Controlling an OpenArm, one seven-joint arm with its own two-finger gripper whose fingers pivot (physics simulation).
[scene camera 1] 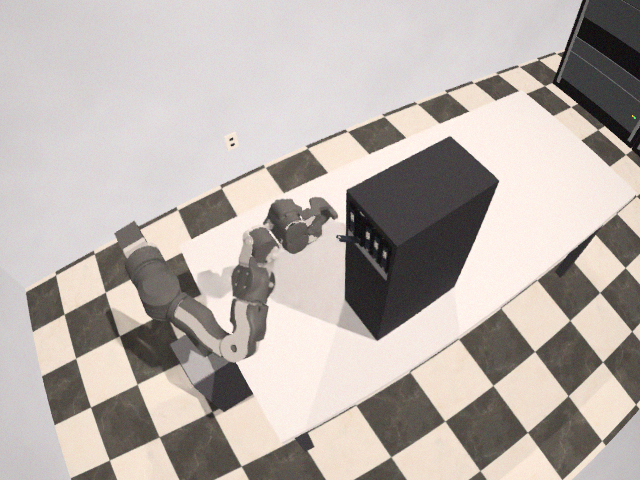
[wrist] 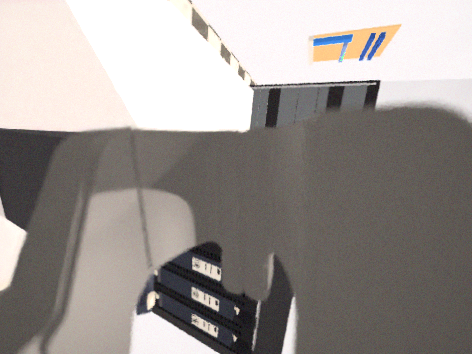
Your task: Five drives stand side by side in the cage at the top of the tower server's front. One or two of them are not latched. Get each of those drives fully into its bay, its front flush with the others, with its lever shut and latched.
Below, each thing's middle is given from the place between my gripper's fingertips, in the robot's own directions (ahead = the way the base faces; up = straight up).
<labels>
Right now my hand is 200 mm short of the black tower server (scene camera 1: 429, 207), 90 mm to the left of it and 240 mm above it. The rest, counted from my hand: arm base block (scene camera 1: 226, 387): 410 mm behind, 240 mm to the left, 1020 mm below.
</labels>
